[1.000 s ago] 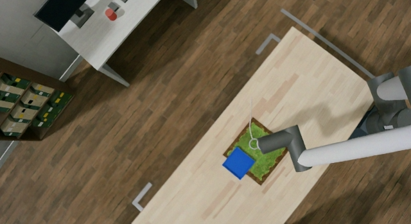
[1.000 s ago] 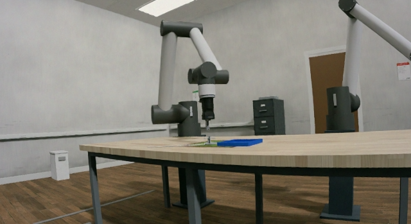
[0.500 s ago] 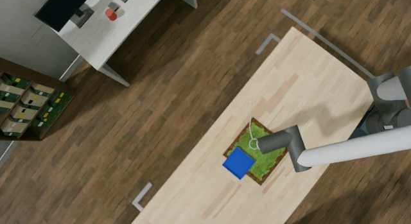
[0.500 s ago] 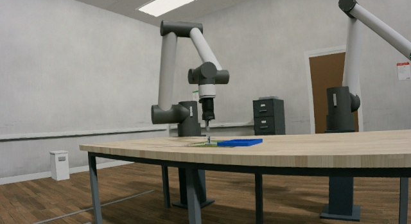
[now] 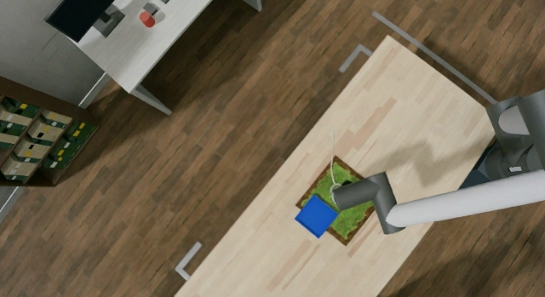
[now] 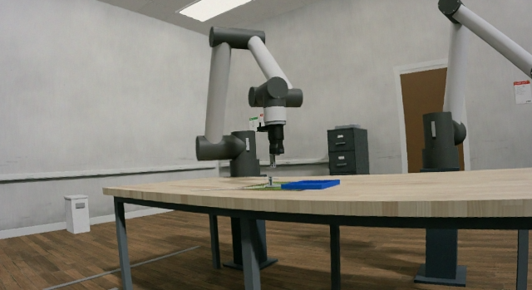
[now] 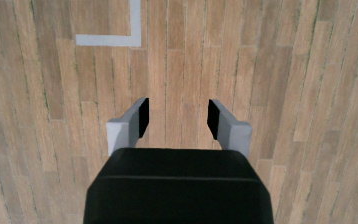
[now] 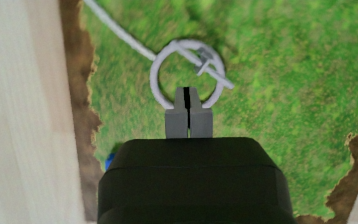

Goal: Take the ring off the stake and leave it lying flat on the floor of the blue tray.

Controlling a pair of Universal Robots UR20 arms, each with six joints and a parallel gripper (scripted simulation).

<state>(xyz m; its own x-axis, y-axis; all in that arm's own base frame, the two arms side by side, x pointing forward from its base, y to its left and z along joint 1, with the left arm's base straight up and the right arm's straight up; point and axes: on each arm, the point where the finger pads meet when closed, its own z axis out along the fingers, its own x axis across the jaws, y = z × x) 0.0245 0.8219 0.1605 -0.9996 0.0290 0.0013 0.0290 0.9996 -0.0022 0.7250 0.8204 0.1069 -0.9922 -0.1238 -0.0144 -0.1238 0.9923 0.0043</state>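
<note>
My right hand is 10 cm above the grey ring. The rest, counted from my right hand: grey stake (2 cm behind, 2 cm to the right, 8 cm below); then green mat (5 cm behind, 4 cm to the left, 12 cm below); then blue tray (3 cm ahead, 20 cm to the left, 10 cm below).
</note>
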